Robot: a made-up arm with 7 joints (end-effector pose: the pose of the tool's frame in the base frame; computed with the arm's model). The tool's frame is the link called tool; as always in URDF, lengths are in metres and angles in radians. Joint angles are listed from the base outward.
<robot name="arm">
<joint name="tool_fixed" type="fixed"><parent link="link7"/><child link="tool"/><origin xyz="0 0 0" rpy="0 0 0"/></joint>
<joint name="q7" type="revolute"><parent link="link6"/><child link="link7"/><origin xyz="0 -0.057 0" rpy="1.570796 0 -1.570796"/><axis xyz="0 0 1"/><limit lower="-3.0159" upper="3.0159" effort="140" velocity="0.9"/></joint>
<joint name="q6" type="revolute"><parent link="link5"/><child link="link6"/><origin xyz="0 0 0" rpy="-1.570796 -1.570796 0"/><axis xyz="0 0 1"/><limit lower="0.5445" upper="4.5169" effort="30" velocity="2.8"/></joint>
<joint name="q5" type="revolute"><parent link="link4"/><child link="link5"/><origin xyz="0.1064 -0.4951 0" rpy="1.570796 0 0"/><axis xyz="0 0 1"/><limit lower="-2.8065" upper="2.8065" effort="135" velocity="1.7"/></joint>
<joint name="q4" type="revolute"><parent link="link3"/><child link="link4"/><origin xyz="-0.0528 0 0" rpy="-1.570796 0 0"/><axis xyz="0 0 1"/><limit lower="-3.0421" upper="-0.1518" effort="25" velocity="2.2"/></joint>
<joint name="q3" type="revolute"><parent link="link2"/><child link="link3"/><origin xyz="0.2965 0 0" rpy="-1.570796 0 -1.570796"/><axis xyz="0 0 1"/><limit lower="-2.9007" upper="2.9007" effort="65" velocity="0.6"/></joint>
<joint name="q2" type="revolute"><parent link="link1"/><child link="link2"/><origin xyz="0 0 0" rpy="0 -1.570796 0"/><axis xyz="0 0 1"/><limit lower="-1.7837" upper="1.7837" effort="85" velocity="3"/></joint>
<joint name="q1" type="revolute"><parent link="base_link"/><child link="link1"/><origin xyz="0 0 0.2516" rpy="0 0 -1.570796"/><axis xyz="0 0 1"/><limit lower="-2.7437" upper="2.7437" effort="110" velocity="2.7"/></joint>
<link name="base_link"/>
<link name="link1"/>
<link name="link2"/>
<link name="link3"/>
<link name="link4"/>
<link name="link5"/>
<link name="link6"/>
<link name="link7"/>
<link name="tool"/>
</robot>
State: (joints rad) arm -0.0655 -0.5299 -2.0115 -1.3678 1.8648 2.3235 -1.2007
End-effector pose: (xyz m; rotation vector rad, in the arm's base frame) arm -0.5176 -0.4571 0.5435 0.4752 -1.3323 2.3191
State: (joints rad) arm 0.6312 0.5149 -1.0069 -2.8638 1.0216 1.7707 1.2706
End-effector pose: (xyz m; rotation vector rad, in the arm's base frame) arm 0.1895 -0.1944 -0.0028 0.4734 -2.5728 -1.4505
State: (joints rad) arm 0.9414 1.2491 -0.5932 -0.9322 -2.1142 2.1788 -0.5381
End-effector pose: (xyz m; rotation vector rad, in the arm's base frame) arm 0.6338 0.4969 0.1136 -0.1176 1.1247 -0.0772
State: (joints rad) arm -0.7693 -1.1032 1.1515 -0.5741 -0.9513 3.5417 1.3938
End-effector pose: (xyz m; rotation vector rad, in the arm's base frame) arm -0.3436 0.6045 0.6336 0.0686 -1.6579 -2.0519
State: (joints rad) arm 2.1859 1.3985 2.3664 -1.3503 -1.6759 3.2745 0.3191
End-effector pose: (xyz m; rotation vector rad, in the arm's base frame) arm -0.5020 0.1657 0.7327 0.1054 -0.6324 0.6537
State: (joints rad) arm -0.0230 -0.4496 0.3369 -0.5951 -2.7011 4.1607 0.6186
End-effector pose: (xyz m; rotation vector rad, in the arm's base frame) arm -0.1088 0.0930 0.9873 -0.1198 1.3069 1.1168
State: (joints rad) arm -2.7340 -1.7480 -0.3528 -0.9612 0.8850 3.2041 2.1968
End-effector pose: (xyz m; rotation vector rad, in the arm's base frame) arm 0.6145 0.4512 0.4599 -0.9935 -0.8136 -2.5927
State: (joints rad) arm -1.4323 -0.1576 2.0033 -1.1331 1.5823 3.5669 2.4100
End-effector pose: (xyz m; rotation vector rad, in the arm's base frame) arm 0.3815 0.2819 0.8152 0.4191 1.1553 0.9150
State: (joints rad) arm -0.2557 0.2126 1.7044 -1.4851 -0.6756 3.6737 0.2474
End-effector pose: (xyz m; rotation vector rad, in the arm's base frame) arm 0.1312 0.4787 0.7420 -0.5983 -0.9468 -1.5902
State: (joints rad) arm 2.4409 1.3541 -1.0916 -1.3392 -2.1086 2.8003 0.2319
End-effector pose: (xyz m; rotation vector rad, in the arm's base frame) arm -0.1216 0.6960 0.0763 -1.0053 1.4167 1.0150
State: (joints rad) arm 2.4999 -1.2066 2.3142 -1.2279 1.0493 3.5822 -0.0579
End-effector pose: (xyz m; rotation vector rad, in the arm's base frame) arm 0.2942 -0.6728 0.2029 1.1806 -1.3296 1.2033
